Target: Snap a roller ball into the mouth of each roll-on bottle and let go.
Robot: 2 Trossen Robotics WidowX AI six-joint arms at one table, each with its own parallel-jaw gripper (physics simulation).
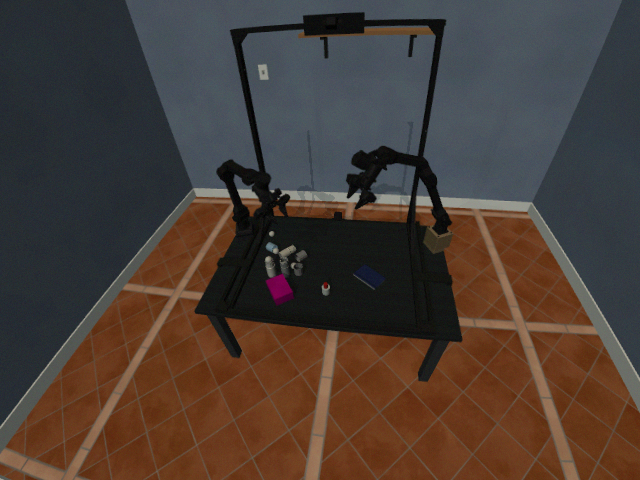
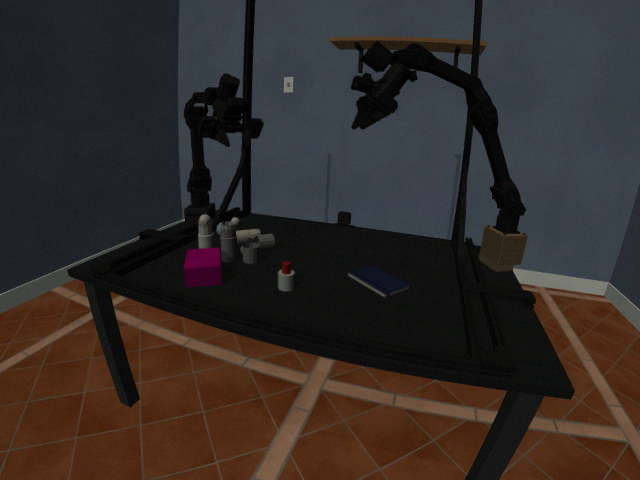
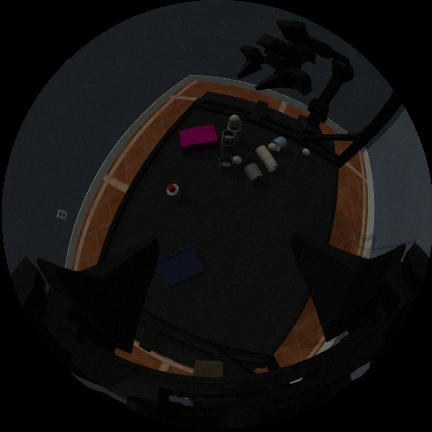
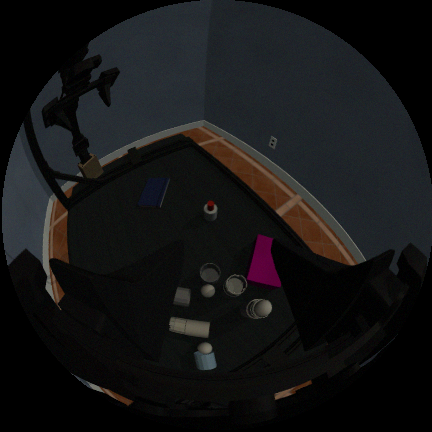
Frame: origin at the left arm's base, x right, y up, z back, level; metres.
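Seen in the pictures: left gripper, between the fingertips: [image 1: 351,203] [image 2: 356,128] [image 3: 226,243] [image 4: 90,115]; right gripper, between the fingertips: [image 1: 282,221] [image 2: 239,145] [image 3: 246,82] [image 4: 228,246]; left arm's base, origin of its link: [image 1: 440,230] [image 2: 506,230] [image 4: 85,159]; right arm's base, origin of its link: [image 1: 243,226] [image 2: 199,205] [image 3: 310,123].
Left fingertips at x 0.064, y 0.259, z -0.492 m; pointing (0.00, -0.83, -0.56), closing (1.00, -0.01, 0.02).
Note:
Offsets run from my left fingertips to a thing's top centre.
An upright bottle {dx +0.067, dy -0.268, dz -0.408 m} [image 1: 270,270] [image 2: 205,239] bears a pale ball {dx +0.067, dy -0.247, dz -0.408 m} [image 2: 204,219] [image 3: 234,118] [image 4: 262,308] at its mouth. Another upright bottle {dx +0.040, dy -0.267, dz -0.339 m} [image 1: 284,268] [image 2: 228,248] [image 4: 235,285] has an open mouth with no ball on it. A cream bottle {dx +0.177, dy -0.330, dz -0.298 m} [image 1: 287,251] [image 3: 266,158] [image 4: 195,328] lies on its side. One loose ball {dx +0.068, dy -0.339, dz -0.290 m} [image 3: 237,160] [image 4: 208,290] lies by a grey cup; another ball {dx +0.213, dy -0.339, dz -0.355 m} [image 3: 272,147] [image 4: 204,348] is beside a blue cylinder; a third ball {dx +0.368, dy -0.339, dz -0.348 m} [image 1: 271,233] [image 3: 306,151] lies farther back. My right gripper [image 1: 272,212] [image 4: 228,246] is partly open, empty, above the table. My left gripper [image 1: 353,202] [image 3: 226,243] is wide open, empty, high up.
The grey cup {dx +0.028, dy -0.329, dz -0.275 m} [image 1: 298,269] [image 4: 210,272] stands near a lying grey cylinder {dx +0.117, dy -0.328, dz -0.236 m} [image 1: 301,255] [image 4: 182,296]. The blue cylinder {dx +0.244, dy -0.328, dz -0.372 m} [image 1: 271,246] [image 4: 205,360] lies behind. A magenta box {dx -0.065, dy -0.325, dz -0.396 m} [image 1: 279,289] [image 2: 203,268], a red-topped white bottle {dx -0.143, dy -0.311, dz -0.186 m} [image 1: 325,289] and a blue book {dx -0.134, dy -0.363, dz +0.048 m} [image 1: 369,276] are nearer the front.

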